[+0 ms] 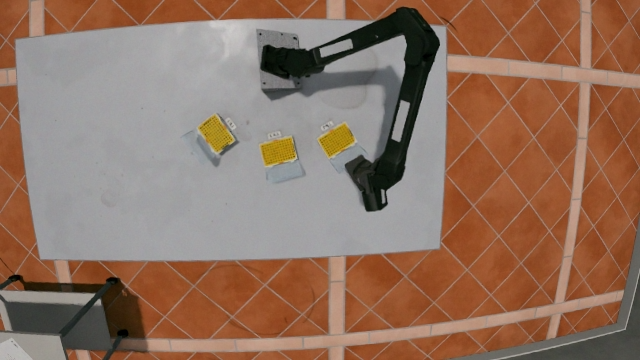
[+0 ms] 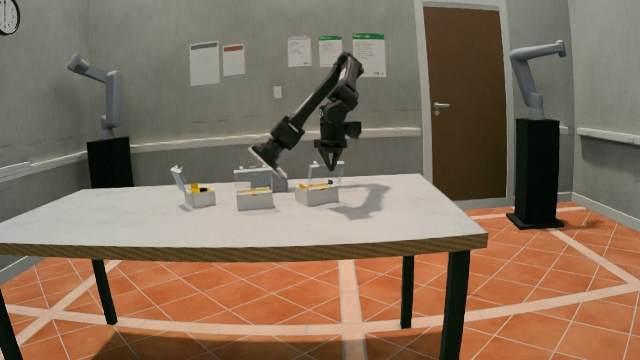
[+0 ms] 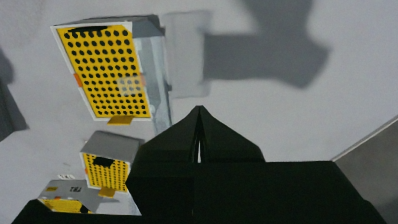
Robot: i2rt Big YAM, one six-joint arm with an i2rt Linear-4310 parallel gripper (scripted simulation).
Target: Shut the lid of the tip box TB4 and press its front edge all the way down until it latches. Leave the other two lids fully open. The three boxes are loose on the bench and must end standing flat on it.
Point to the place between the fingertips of my gripper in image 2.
331, 171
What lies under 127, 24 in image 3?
A tip box TB4.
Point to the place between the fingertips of my gripper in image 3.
At 199, 111
